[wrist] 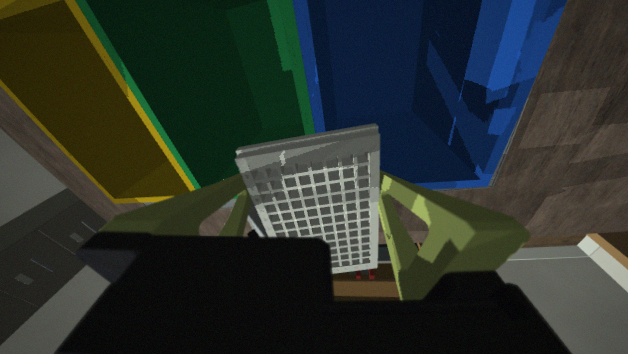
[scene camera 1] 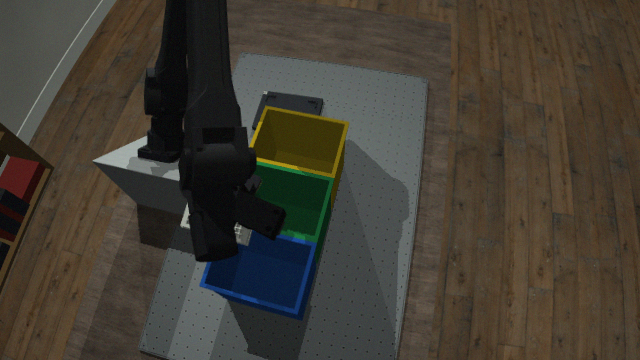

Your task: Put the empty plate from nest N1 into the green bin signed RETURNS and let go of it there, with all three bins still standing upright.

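Pixels of known places: gripper, between the fingertips: [wrist: 314, 177]; arm's base, origin of its link: [scene camera 1: 166, 152].
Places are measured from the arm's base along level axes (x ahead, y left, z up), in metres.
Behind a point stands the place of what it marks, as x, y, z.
The light grey gridded plate [wrist: 325, 200] {0.216, -0.145, 0.085} [scene camera 1: 244, 236] {0.252, -0.171, 0.084} is tilted and held between the olive fingers of my gripper [wrist: 314, 177] {0.229, -0.139, 0.075}. In the wrist view its upper edge overlaps the border between the green bin [scene camera 1: 325, 207] {0.375, -0.080, 0.054} [wrist: 287, 50] {0.310, -0.094, -0.124} and the blue bin [scene camera 1: 250, 301] {0.284, -0.274, 0.053} [wrist: 370, 75] {0.256, -0.204, -0.124}. In the scene view the arm hides most of the plate and the fingers, above the near left part of these two bins. The yellow bin [scene camera 1: 307, 114] {0.300, 0.114, 0.053} [wrist: 50, 100] {0.324, 0.107, 0.035} is on the green bin's other side. All three bins stand upright. No sign is readable.
A dark flat nest [scene camera 1: 295, 102] {0.227, 0.259, -0.115} lies behind the yellow bin on the grey perforated board [scene camera 1: 370, 115] {0.425, 0.262, -0.126}; its label is unreadable. The pale robot pedestal [scene camera 1: 150, 187] {0.002, -0.093, 0.013} is left of the bins. A shelf with red and dark items is at the far left.
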